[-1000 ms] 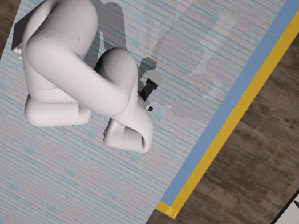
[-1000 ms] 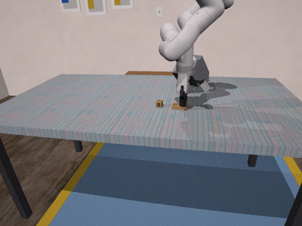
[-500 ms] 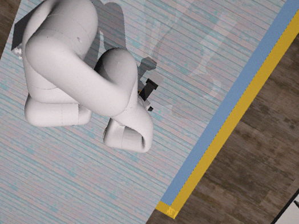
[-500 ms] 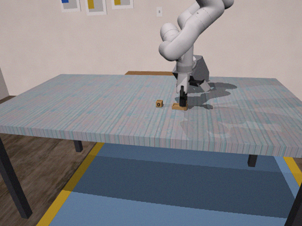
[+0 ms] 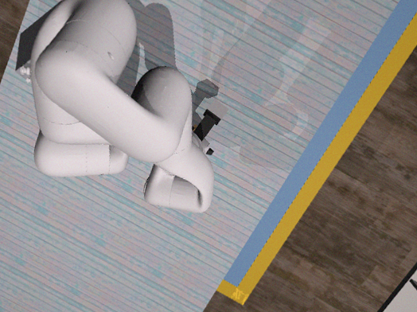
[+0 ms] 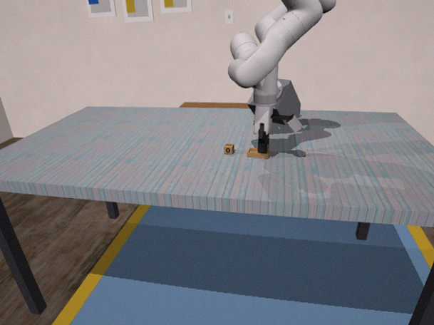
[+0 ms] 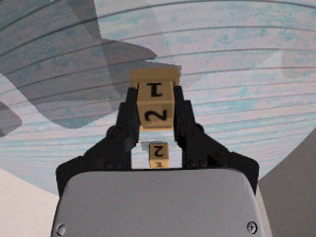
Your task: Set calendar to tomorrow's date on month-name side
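Right now my hand is 30 mm above the wooden calendar tray, 10 mm to the left of it and 10 mm past it. Round my hand: wooden digit cube: 110 mm to the right, 50 mm behind, 30 mm below.
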